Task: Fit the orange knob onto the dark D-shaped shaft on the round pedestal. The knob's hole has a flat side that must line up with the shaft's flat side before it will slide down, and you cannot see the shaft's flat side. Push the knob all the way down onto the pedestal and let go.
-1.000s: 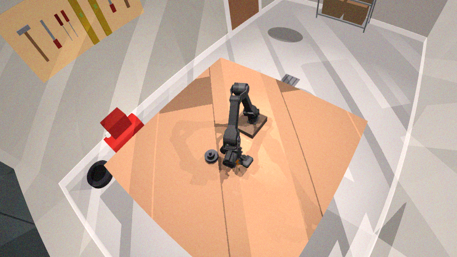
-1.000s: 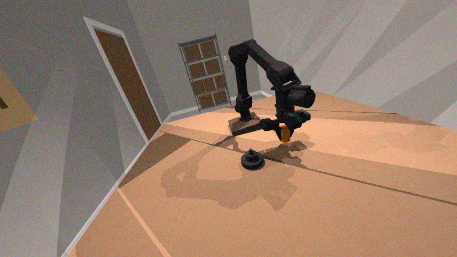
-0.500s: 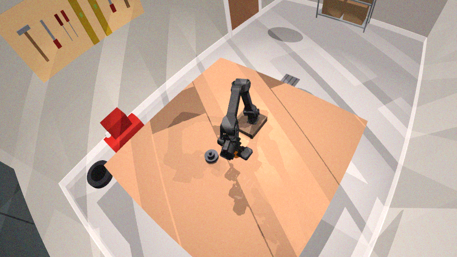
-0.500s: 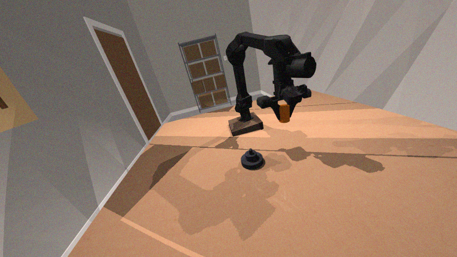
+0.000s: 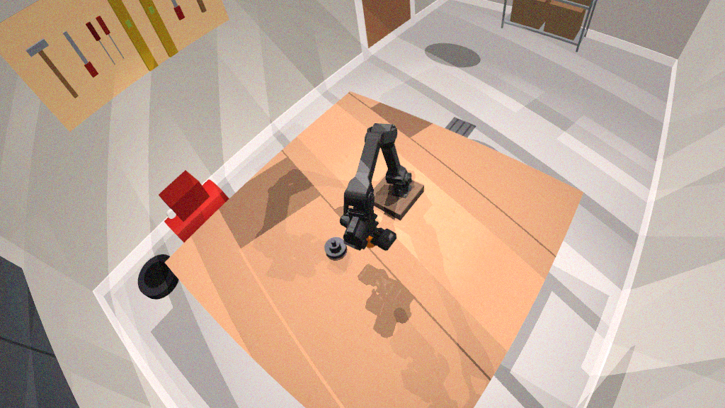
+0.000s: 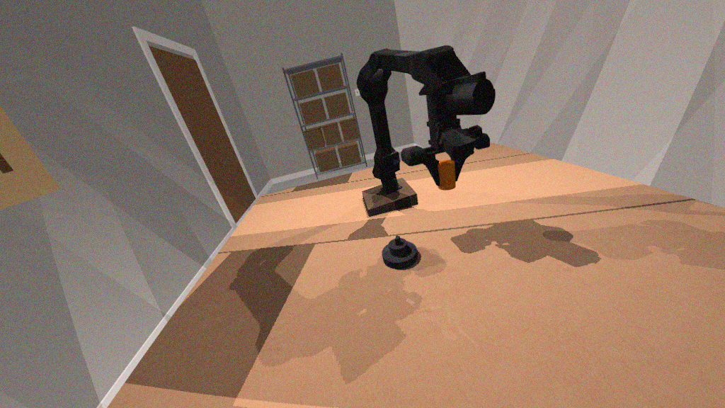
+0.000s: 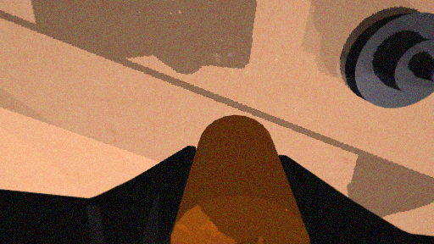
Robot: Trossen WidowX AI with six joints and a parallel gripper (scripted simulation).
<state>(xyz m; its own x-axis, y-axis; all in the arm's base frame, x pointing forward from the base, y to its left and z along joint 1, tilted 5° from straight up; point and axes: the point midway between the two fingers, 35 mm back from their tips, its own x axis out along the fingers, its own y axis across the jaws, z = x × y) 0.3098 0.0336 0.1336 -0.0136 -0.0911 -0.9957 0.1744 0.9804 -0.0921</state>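
My gripper tip is 15 cm to the left of the dark round pedestal, 11 cm above it and 2 cm short of it. Round my gripper tip: orange knob 2 cm above.
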